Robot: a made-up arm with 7 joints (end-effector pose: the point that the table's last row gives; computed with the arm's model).
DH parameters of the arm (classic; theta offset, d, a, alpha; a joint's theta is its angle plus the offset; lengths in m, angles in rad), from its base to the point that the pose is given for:
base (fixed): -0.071 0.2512 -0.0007 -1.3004
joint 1: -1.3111 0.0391 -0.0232 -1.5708
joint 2: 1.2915 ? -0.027 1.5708
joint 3: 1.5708 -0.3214 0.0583 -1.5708
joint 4: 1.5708 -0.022 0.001 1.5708
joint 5: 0 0.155 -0.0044 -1.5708
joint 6: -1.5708 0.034 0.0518 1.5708
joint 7: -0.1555 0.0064 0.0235 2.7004
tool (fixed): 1.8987 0.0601 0 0
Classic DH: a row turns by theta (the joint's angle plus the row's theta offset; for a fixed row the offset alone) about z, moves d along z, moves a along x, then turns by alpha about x.
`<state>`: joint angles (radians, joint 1 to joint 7).
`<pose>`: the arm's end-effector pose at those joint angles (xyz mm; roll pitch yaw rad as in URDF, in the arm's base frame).
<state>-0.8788 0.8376 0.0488 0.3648 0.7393 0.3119 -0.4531</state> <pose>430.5 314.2 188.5 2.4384 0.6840 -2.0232</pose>
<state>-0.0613 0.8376 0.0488 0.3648 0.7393 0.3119 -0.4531</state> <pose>195.9 397.7 -51.8 1.6401 0.3070 -2.1957</pose>
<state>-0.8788 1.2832 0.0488 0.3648 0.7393 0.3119 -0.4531</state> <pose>348.5 401.5 339.3 2.3896 1.0512 -1.8090</pose>
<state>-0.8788 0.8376 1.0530 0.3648 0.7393 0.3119 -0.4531</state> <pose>284.2 467.3 229.9 -3.1284 0.1346 -1.1557</pose>
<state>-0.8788 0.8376 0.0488 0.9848 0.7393 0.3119 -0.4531</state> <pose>396.3 380.7 92.8 2.0289 0.3488 -1.8419</pose>
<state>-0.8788 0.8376 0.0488 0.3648 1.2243 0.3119 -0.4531</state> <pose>420.7 310.0 214.5 2.0474 1.0650 -2.1506</pose>
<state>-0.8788 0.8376 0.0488 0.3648 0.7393 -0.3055 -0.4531</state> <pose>458.9 282.3 202.7 2.2610 0.8776 -2.7229</pose>
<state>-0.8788 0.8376 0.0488 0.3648 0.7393 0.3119 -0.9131</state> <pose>416.2 308.5 185.0 2.1245 0.3259 -2.2769</pose>
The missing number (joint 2, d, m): 0.0213
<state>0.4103 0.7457 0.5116 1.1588 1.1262 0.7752 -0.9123</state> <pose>-146.6 437.3 -11.3 0.5413 0.5098 -1.0846</pose>
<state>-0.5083 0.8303 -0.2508 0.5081 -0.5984 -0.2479 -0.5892</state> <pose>361.3 280.7 -47.2 3.0023 -0.3075 -2.5665</pose>
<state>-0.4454 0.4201 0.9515 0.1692 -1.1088 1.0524 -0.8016</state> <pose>275.7 287.3 -5.9 -1.7425 -0.7126 2.8042</pose>
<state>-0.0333 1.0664 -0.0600 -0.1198 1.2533 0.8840 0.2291</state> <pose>225.8 358.0 99.1 -0.4804 1.3321 1.6592</pose>
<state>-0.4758 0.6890 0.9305 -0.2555 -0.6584 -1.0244 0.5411</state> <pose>221.6 374.4 263.9 -0.9758 -0.0438 -1.5428</pose>
